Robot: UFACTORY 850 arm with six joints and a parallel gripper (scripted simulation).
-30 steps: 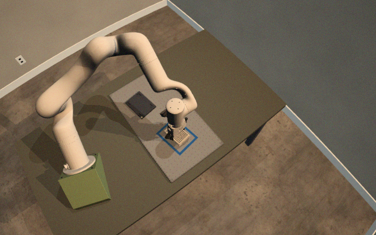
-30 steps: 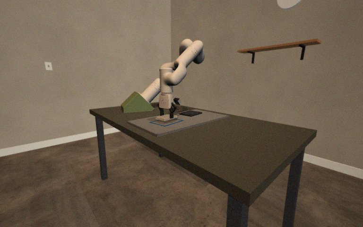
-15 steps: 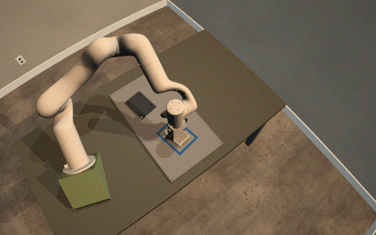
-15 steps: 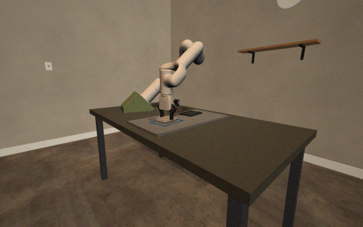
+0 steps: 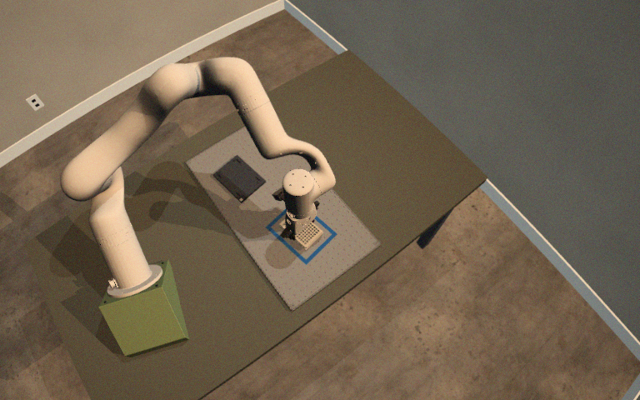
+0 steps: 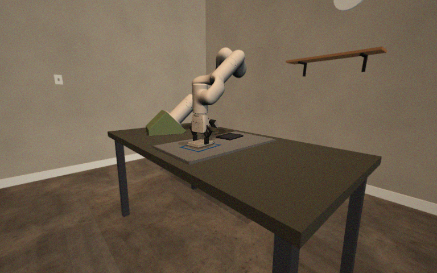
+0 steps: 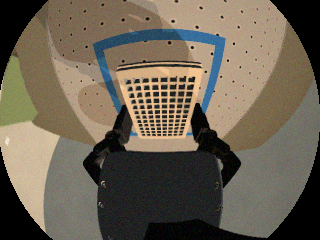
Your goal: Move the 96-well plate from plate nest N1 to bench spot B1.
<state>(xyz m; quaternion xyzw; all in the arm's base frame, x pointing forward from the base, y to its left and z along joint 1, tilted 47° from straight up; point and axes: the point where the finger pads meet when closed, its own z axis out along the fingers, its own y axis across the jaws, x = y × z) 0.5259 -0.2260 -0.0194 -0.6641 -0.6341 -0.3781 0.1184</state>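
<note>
My hand is 10 mm above the cream 96-well plate. Round my hand: dark plate nest 300 mm to the left, 40 mm behind, 20 mm below.
</note>
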